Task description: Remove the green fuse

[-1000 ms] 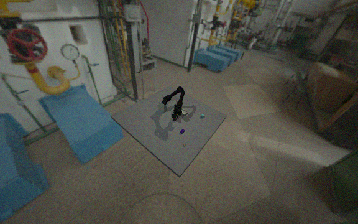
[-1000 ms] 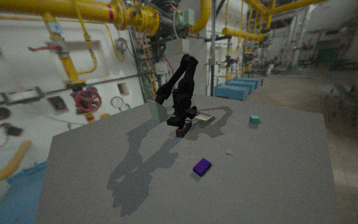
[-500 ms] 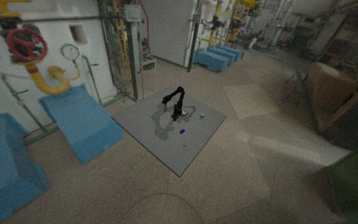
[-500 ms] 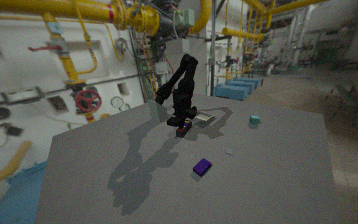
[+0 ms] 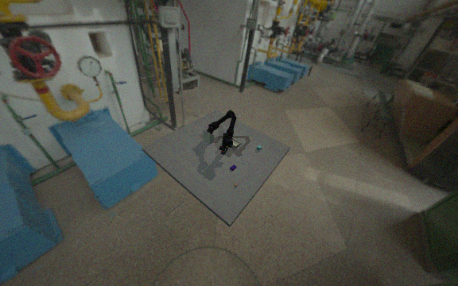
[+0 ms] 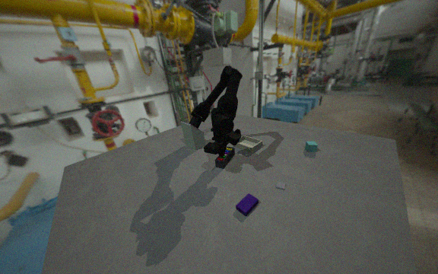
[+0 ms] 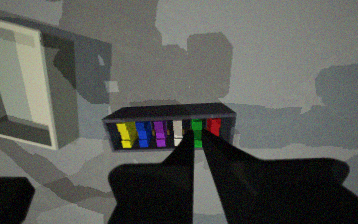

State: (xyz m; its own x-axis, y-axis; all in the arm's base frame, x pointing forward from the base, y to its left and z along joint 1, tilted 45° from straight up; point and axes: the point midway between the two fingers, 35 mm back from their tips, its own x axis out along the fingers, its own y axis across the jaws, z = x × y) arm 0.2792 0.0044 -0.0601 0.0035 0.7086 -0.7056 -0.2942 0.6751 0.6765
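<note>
Right now the red fuse is 10 mm ahead of my gripper tip, 20 mm to the right of it and 10 mm below it. Also, from my gripper tip: tray 10 mm behind, 210 mm to the left, 40 mm below; then white fuse 10 mm behind, 20 mm to the left, 10 mm below; then green fuse 10 mm below.
</note>
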